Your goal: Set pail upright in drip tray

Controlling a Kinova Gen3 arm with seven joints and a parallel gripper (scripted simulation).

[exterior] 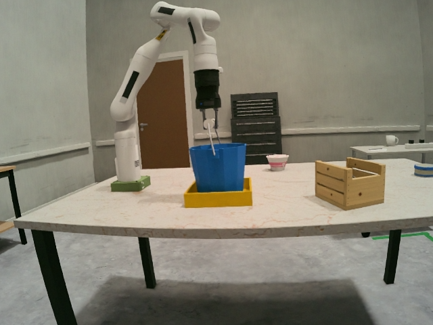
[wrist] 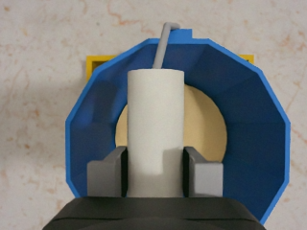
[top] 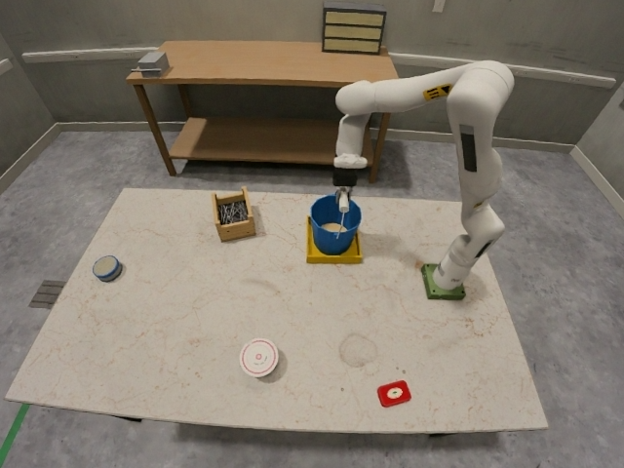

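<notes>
Now: the blue pail 90 mm below my hand and 10 mm ahead of it. Round my hand: yellow drip tray (230 mm below, 20 mm ahead); then white round container (460 mm to the left, 250 mm ahead, 200 mm below); then pail handle (30 mm below, 10 mm ahead).
</notes>
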